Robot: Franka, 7 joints.
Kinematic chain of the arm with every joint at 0, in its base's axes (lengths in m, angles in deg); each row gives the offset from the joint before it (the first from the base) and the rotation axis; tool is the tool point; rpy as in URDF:
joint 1: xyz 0 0 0.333 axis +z
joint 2: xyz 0 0 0 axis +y
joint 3: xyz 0 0 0.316 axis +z
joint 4: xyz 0.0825 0 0 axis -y
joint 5: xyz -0.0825 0 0.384 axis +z
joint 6: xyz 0 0 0 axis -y
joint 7: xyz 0.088 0 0 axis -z
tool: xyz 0 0 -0.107 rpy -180 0 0
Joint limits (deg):
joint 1: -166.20..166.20
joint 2: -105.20..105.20
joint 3: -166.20..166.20
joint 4: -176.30..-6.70
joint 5: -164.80..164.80
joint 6: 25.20..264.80
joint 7: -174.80..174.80
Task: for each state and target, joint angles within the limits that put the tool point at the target. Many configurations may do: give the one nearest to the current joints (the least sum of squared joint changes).
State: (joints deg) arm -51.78 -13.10 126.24 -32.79 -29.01 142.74 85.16
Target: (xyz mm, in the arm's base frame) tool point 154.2 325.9 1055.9
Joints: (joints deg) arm -51.40 8.58 133.48 -43.71 -25.41 109.24 85.16
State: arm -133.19 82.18 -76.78 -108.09 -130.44 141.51 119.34
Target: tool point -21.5 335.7 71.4
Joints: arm -157.57 94.75 -52.90 -147.14 -131.05 153.25 119.34
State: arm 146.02 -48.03 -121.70 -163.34 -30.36 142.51 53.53
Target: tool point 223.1 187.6 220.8
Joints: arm 99.09 -60.63 -95.82 -170.63 -30.68 141.60 53.53
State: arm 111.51 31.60 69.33 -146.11 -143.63 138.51 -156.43
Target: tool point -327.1 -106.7 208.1
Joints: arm 97.09 35.14 83.86 -157.15 -143.58 153.14 -156.43
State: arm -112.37 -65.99 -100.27 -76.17 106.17 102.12 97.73
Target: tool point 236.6 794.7 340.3
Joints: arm -135.11 -82.07 -111.84 -50.17 112.16 112.29 97.73
